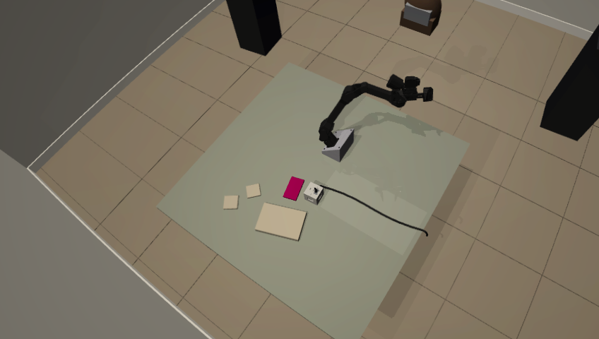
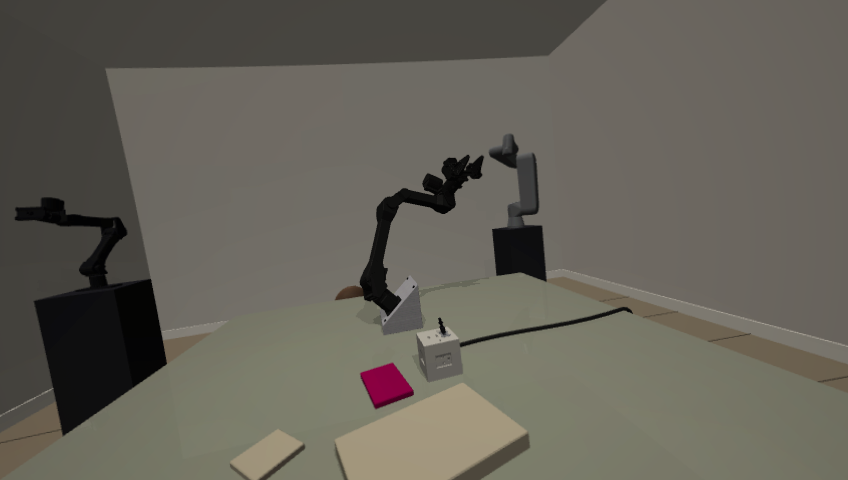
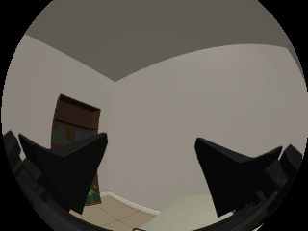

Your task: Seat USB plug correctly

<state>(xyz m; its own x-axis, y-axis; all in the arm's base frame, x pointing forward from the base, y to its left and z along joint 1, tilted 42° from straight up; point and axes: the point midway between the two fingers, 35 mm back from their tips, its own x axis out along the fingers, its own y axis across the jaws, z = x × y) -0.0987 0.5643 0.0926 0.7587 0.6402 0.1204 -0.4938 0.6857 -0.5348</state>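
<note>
My gripper tip is 430 mm above the dark USB plug, 410 mm short of it and 310 mm to the left of it. Also, from my gripper tip: tan tile 640 mm to the right, 540 mm ahead, 520 mm below; then magenta block 520 mm below, 440 mm to the right, 420 mm ahead; then tan board 620 mm ahead, 510 mm below, 400 mm to the right.
</note>
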